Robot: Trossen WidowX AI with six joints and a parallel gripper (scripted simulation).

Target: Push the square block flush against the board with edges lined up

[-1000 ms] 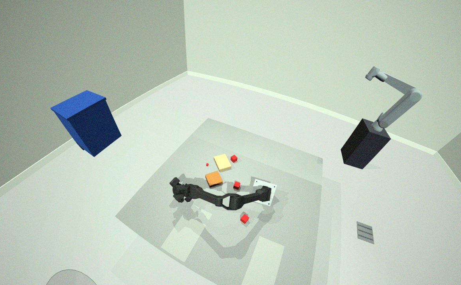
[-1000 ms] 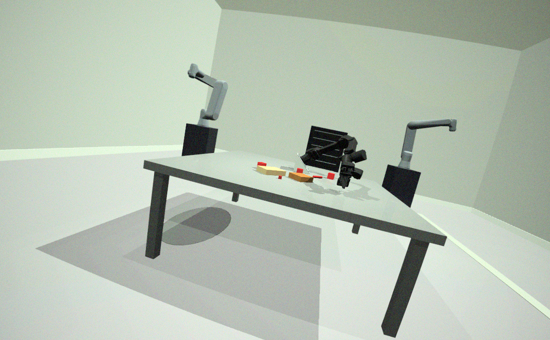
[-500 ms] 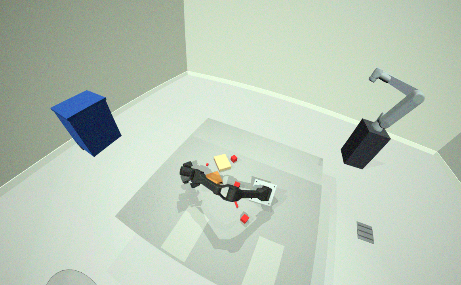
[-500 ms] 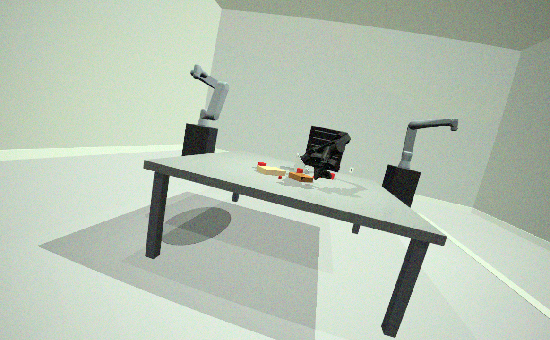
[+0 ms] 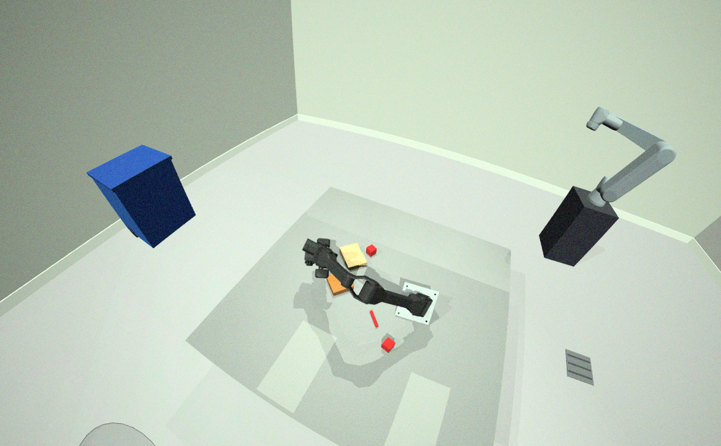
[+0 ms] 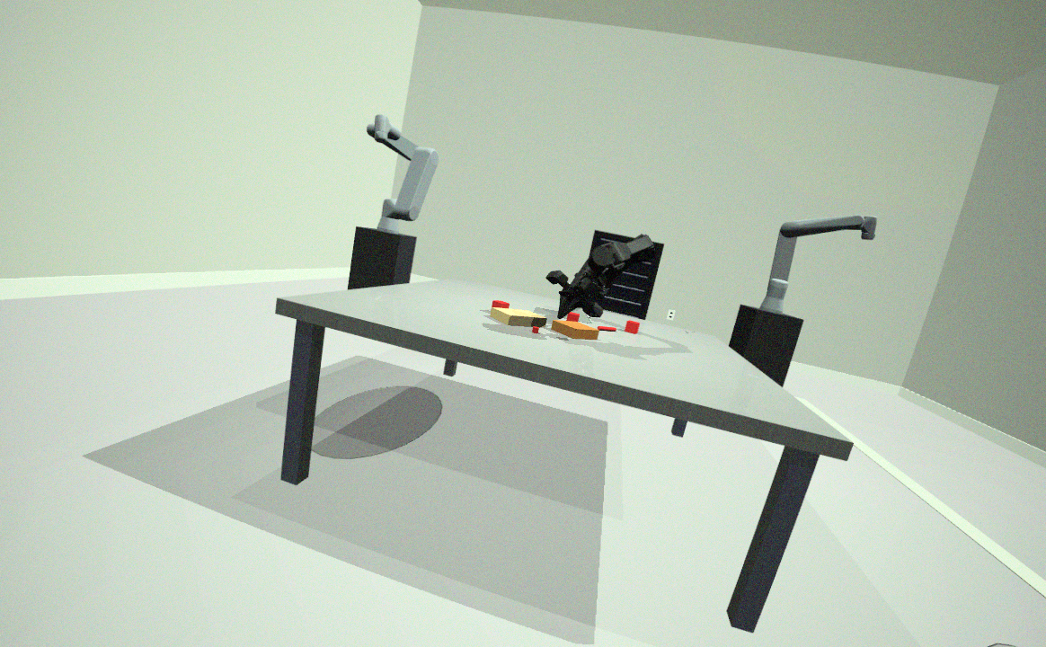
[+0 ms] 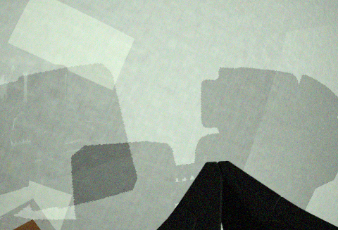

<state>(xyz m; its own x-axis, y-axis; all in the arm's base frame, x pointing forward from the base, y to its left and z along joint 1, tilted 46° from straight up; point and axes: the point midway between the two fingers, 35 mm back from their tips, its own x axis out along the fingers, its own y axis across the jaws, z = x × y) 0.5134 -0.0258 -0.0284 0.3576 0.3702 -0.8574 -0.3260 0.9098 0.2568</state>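
Now: the board 13 cm behind my gripper tip, 12 cm to the right of it and 4 cm below it. Round my gripper tip: red stick (35 cm behind, 17 cm to the left, 5 cm below); square block (13 cm behind, 6 cm to the left, 4 cm below).
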